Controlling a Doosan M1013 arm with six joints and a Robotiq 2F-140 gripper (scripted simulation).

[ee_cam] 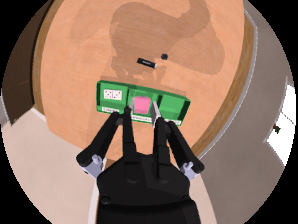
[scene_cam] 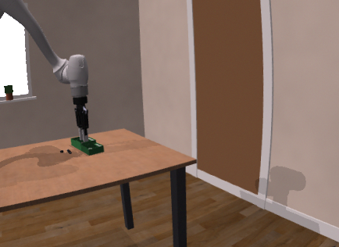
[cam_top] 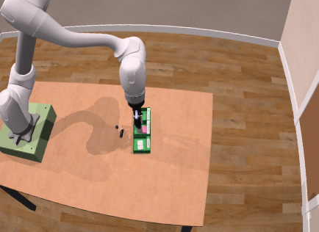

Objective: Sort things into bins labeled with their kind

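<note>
Now: hand 1 cm short of the pink block and 6 cm above it. The rest, counted from my hand: white thing 1 cm ahead, 8 cm to the right, 6 cm below; black bar 9 cm behind, 3 cm to the right, 7 cm below; small white piece 6 cm below.
</note>
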